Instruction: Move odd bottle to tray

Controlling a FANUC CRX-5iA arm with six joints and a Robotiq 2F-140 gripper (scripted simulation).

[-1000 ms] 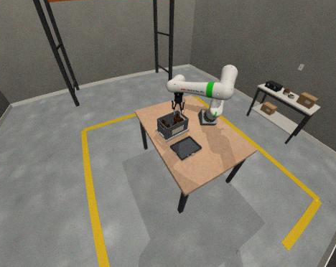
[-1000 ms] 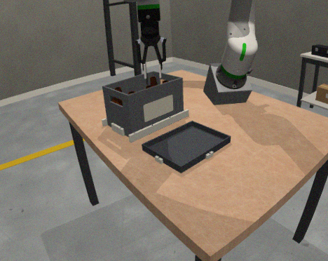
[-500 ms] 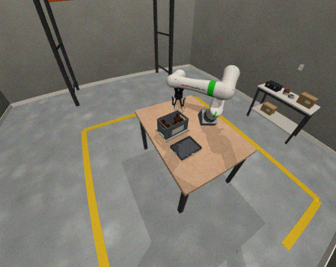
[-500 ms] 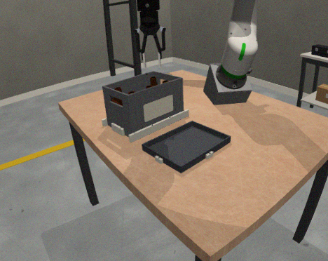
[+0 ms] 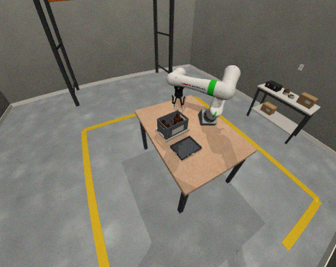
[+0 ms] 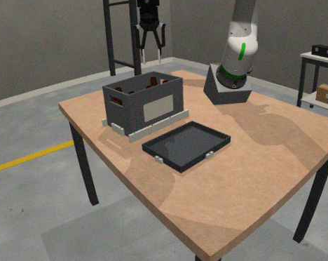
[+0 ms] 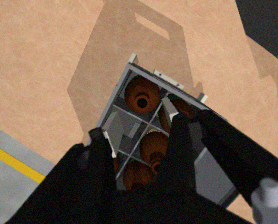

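Now: the bottle 170 mm below my hand. Also, from my hand: dark tray (320 mm to the left, 240 mm below, 110 mm ahead); dark grey crate (170 mm below, 90 mm ahead, 50 mm to the left).
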